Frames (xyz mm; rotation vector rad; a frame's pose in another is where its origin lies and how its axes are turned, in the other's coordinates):
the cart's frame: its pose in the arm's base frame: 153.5 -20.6 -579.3 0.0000 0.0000 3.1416
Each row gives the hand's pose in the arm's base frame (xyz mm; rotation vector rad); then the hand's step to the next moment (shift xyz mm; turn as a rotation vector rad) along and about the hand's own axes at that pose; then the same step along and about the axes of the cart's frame.
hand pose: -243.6 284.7 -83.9 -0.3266 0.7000 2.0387
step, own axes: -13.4 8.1 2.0 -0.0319 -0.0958 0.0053
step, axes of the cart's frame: -0.5 11.4 10.9 -0.0981 -0.0204 -0.0138
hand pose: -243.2 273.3 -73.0 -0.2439 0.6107 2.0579
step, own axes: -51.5 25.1 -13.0 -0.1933 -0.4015 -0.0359
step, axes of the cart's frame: -5.6 55.7 17.8 -0.4390 -0.0115 -0.0835
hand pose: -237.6 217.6 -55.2 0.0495 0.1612 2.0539
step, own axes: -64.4 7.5 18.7 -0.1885 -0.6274 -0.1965
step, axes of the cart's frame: -25.6 58.5 21.7 -0.6181 -0.1050 -0.2734
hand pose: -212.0 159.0 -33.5 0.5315 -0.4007 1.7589
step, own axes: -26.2 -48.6 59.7 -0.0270 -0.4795 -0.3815
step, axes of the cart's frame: -60.8 40.9 35.1 -0.4160 -0.2978 -0.3383
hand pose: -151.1 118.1 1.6 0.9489 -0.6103 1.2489
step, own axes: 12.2 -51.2 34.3 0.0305 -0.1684 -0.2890
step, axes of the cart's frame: -55.9 25.0 13.9 -0.1395 -0.2582 -0.1634
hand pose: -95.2 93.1 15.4 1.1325 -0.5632 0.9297
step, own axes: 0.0 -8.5 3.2 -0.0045 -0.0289 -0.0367
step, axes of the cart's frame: -7.4 4.1 -3.2 -0.0197 -0.0290 -0.0311
